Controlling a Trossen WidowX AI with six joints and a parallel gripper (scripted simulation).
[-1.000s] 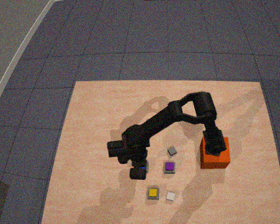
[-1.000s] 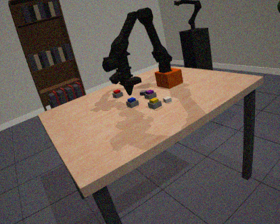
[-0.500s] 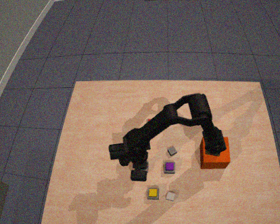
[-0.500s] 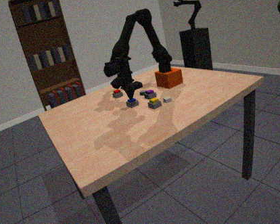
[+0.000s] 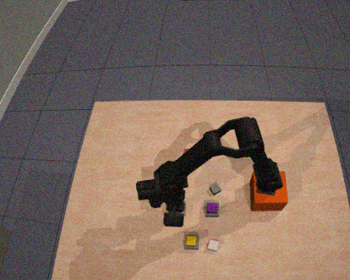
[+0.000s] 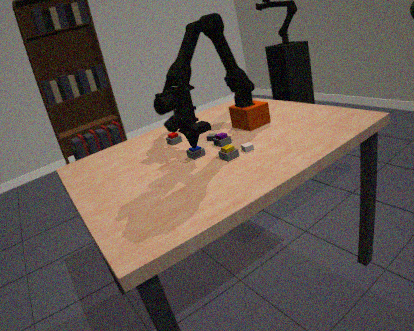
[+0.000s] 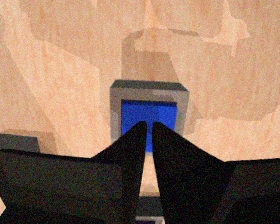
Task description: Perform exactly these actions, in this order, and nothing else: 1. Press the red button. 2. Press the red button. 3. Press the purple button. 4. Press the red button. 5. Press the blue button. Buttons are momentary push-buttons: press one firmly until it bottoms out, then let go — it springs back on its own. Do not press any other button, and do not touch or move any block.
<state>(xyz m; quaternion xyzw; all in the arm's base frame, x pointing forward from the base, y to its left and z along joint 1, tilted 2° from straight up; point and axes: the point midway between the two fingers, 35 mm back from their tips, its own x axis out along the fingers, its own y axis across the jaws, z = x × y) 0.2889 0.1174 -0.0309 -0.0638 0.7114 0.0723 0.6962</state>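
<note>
Now: gripper tip 1 cm above the blue button. The rest, counted from my gripper tip: grey block: 11 cm behind, 10 cm to the right, 2 cm below; then yellow button: 8 cm behind, 11 cm to the left; then purple button: 12 cm behind, 2 cm to the right.
</note>
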